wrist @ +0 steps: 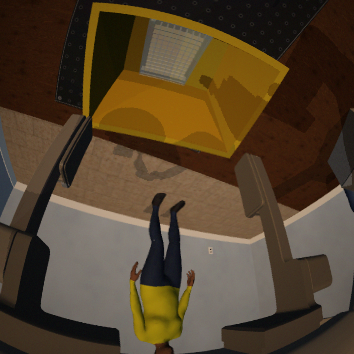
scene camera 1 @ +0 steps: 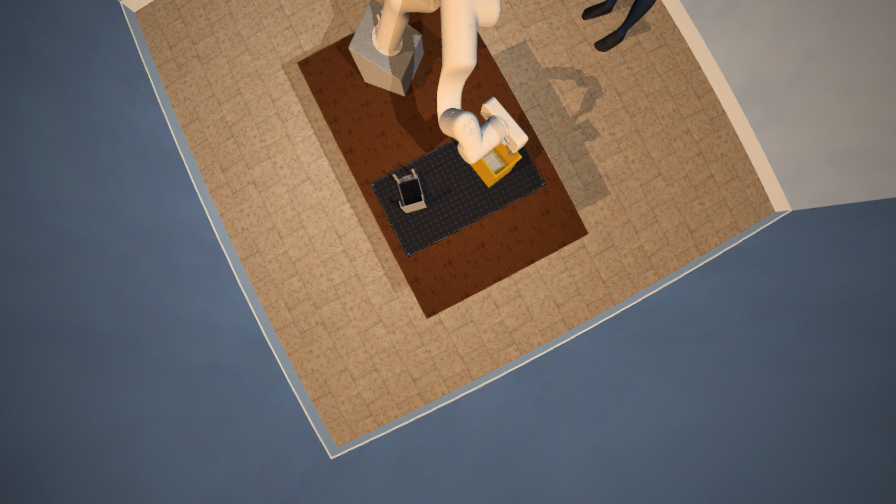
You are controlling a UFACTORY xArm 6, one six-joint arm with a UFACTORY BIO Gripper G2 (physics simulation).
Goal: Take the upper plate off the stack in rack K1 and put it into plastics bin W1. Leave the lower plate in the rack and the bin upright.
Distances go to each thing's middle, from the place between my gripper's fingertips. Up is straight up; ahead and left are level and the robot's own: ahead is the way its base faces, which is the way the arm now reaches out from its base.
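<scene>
The yellow plastics bin W1 (scene camera 1: pixel 489 177) sits 16 cm below my hand and 1 cm to the right of it. I also see the pale gridded plate (wrist: pixel 170 52), which is 1 cm ahead of my hand, 1 cm to the right of it and 21 cm below it.
</scene>
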